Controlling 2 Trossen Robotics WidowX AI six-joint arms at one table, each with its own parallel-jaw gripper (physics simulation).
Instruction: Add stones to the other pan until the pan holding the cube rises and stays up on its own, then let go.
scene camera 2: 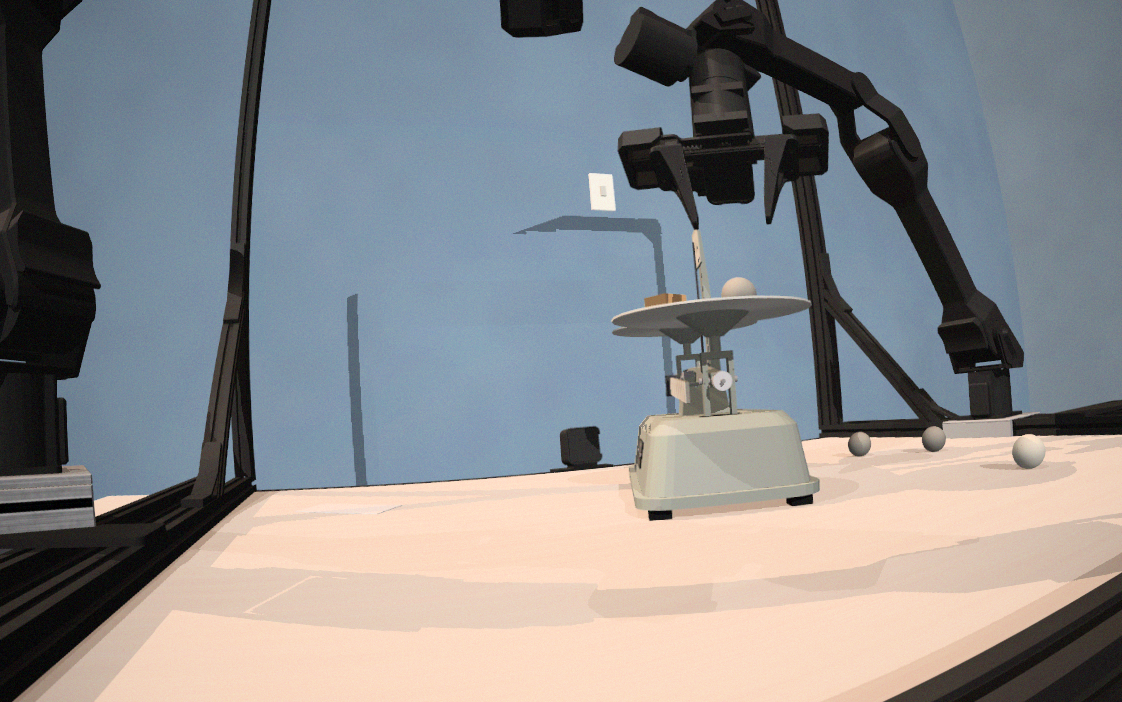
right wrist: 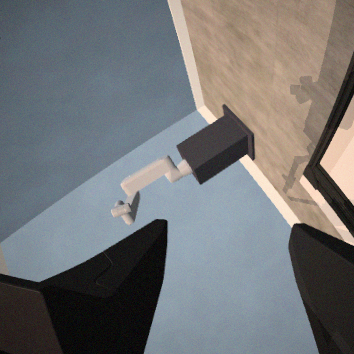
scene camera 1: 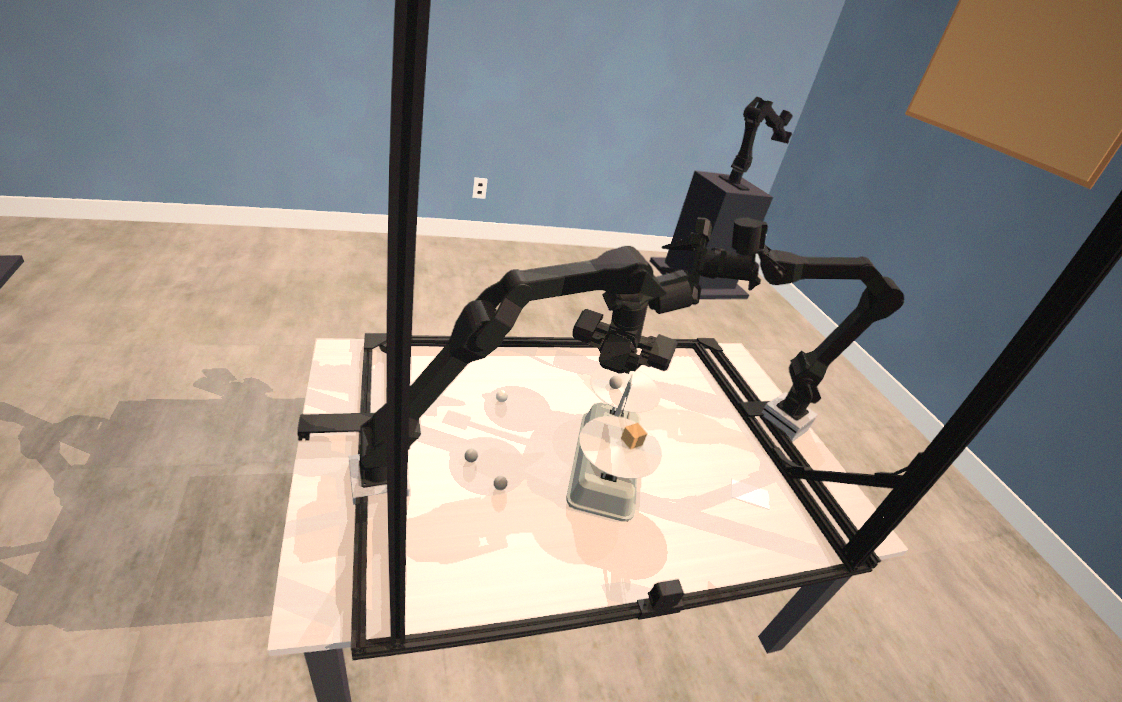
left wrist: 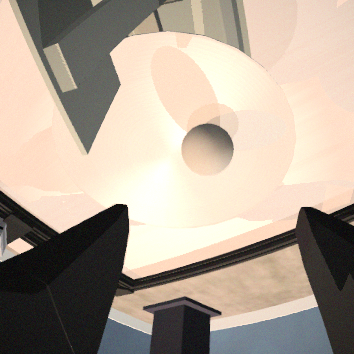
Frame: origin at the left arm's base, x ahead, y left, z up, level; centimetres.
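Seen in the pictures: left gripper, between the fingertips: (scene camera 2: 732,224) (left wrist: 215,218); right gripper, between the fingertips: (right wrist: 230,233) (scene camera 1: 660,257); left arm's base, origin of its link: (scene camera 2: 991,416) (scene camera 1: 378,471); right arm's base, origin of its link: (scene camera 2: 11,472) (scene camera 1: 792,409).
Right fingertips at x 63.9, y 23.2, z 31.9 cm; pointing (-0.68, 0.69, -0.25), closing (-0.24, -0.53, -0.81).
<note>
Pixels of each thing's middle, then the offset from my right fingertips to it. "pt": a spot on its surface instead.
- balance scale, middle of its body: (scene camera 2: 700,358) (scene camera 1: 619,426) dz -22.3, dx -18.6, dy -28.6 cm
- orange cube, middle of its body: (scene camera 2: 666,311) (scene camera 1: 634,436) dz -16.9, dx -20.9, dy -36.3 cm
- round stone, middle of its body: (left wrist: 207,148) (scene camera 2: 739,295) (scene camera 1: 615,382) dz -18.2, dx -16.3, dy -20.2 cm
- cube's pan, a spot on its surface: (scene camera 2: 624,332) pt dz -18.6, dx -18.0, dy -40.0 cm
- pale stone, middle of its body: (scene camera 2: 1028,451) (scene camera 1: 501,396) dz -32.6, dx -34.7, dy -5.3 cm
- scale's upright pointer, a spot on its surface: (scene camera 2: 701,269) pt dz -14.5, dx -18.9, dy -27.6 cm
The balance scale (scene camera 1: 602,499) (scene camera 2: 719,463) stands at the table's middle. The orange cube (scene camera 1: 634,435) (scene camera 2: 665,299) sits on the near pan (scene camera 1: 608,463) in scene camera 1. One round stone (scene camera 1: 615,382) (scene camera 2: 738,288) (left wrist: 207,150) rests on the other pan (scene camera 2: 786,307) (left wrist: 270,165). In scene camera 2 the two pans are close to the same height, the cube's pan (scene camera 2: 624,332) slightly lower in the picture. My left gripper (scene camera 2: 732,223) (left wrist: 215,218) is open and empty above the stone's pan, apart from the stone. My right gripper (right wrist: 230,233) is open and empty, raised away from the scale.
A pale stone (scene camera 1: 501,396) (scene camera 2: 1028,451) and two grey stones (scene camera 1: 470,455) (scene camera 1: 500,482) lie on the table left of the scale in scene camera 1. The scale's upright pointer (scene camera 2: 701,269) rises beside the pans, close below one left fingertip in scene camera 2. A black frame (scene camera 1: 529,641) borders the table.
</note>
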